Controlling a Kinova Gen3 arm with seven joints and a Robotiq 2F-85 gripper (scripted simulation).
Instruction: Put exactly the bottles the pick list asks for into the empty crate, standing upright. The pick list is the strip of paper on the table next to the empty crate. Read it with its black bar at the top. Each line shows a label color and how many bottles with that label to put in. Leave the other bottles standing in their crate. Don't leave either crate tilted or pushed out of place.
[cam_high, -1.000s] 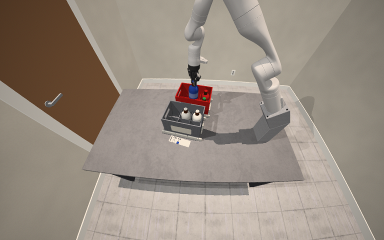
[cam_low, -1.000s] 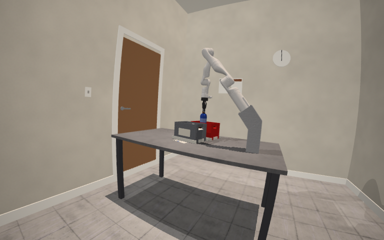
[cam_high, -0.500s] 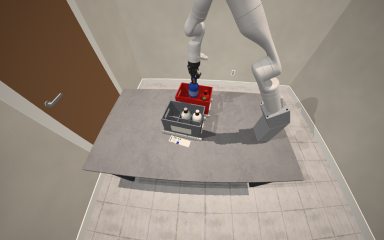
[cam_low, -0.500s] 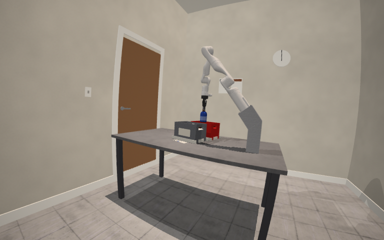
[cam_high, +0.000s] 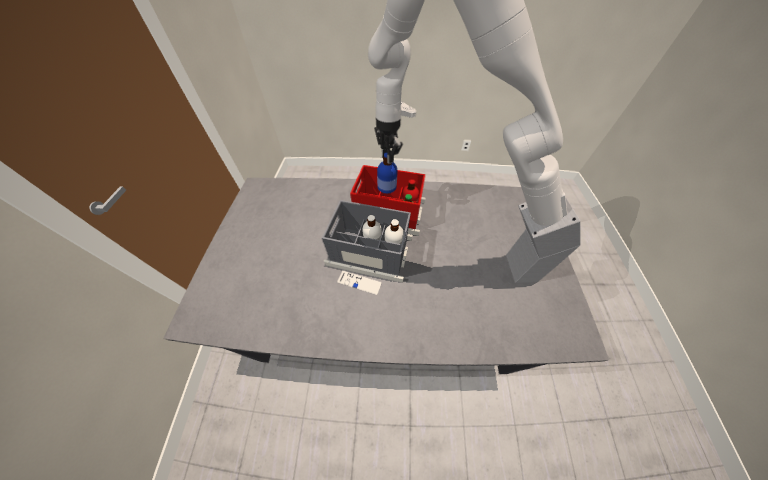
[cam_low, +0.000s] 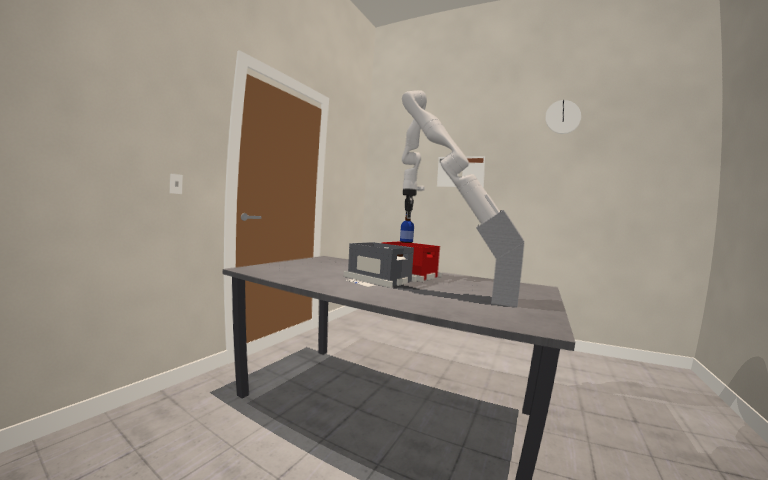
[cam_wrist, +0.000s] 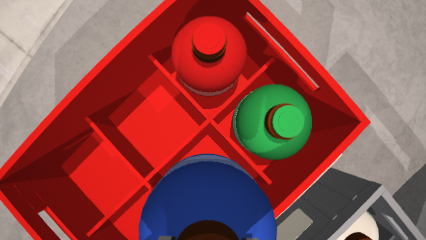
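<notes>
Right now my hand is 7 cm above the blue-label bottle. Also, from my hand: red crate (25 cm below, 4 cm to the right, 1 cm behind); green-label bottle (25 cm below, 9 cm behind, 2 cm to the left); red-label bottle (25 cm below, 10 cm behind, 7 cm to the right).
</notes>
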